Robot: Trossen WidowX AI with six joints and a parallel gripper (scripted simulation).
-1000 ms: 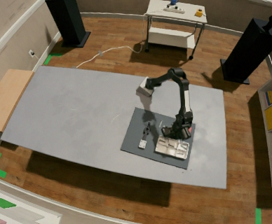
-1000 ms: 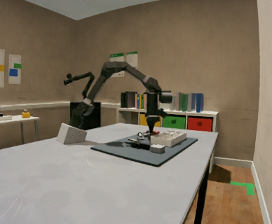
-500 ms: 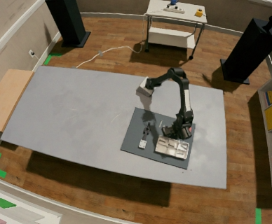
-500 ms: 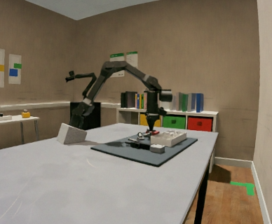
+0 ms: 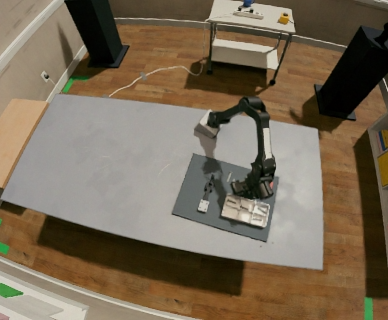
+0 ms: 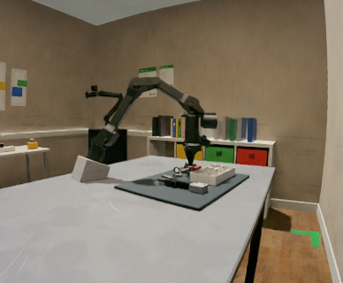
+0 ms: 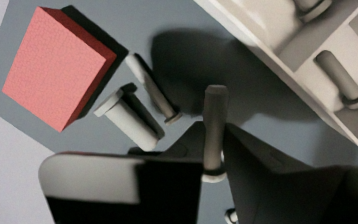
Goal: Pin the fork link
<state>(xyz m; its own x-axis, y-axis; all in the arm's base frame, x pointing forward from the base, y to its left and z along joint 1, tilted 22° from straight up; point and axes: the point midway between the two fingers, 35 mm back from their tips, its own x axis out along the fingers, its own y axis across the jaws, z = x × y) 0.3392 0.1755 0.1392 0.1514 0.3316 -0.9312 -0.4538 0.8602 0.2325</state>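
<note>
My gripper is now 30 mm above the headed pin. The rest, counted from my hand: mat: 80 mm to the right, 80 mm below, 30 mm ahead; white parts box: 100 mm ahead, 70 mm below; thick pin: 70 mm below, 70 mm behind, 10 mm to the left.
</note>
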